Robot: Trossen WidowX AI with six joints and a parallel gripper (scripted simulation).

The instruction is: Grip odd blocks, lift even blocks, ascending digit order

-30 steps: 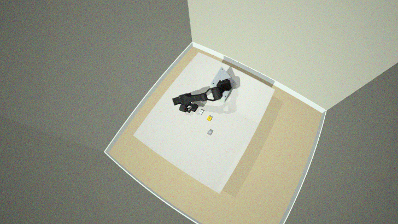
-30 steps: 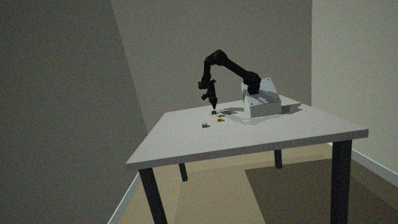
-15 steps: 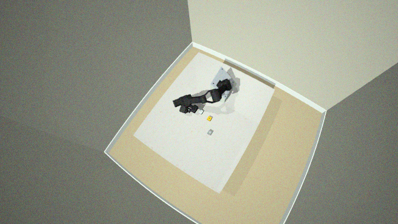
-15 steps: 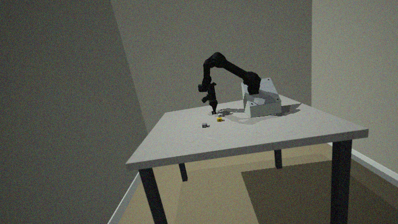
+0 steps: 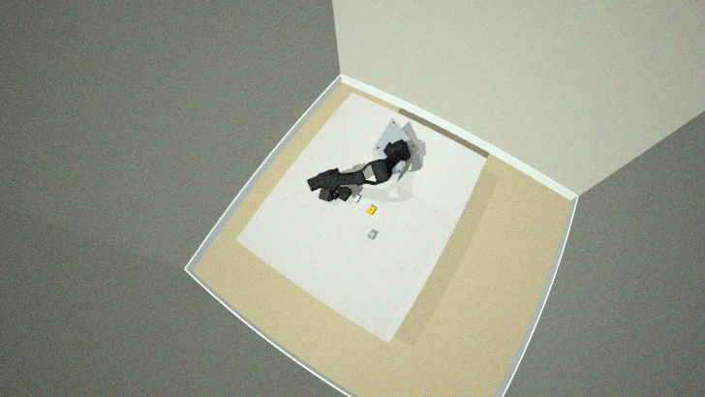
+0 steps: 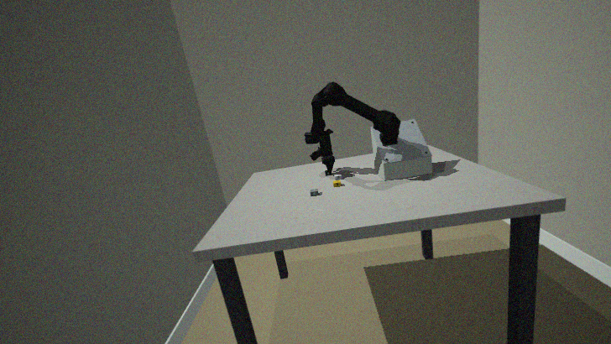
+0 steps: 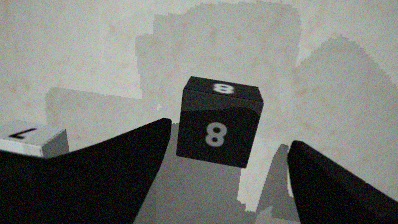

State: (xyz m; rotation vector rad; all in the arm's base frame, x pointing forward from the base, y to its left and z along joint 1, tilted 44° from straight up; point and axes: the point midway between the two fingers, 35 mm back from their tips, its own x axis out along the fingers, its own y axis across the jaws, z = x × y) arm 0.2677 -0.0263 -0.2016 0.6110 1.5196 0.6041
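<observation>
The white block is 110 mm to the left of my gripper tip and 30 mm behind it. From my gripper tip the other things lie so: black block: 10 mm to the left, 10 mm ahead; grey block: 270 mm to the left, 90 mm ahead; yellow block: 200 mm to the left, 10 mm behind.
</observation>
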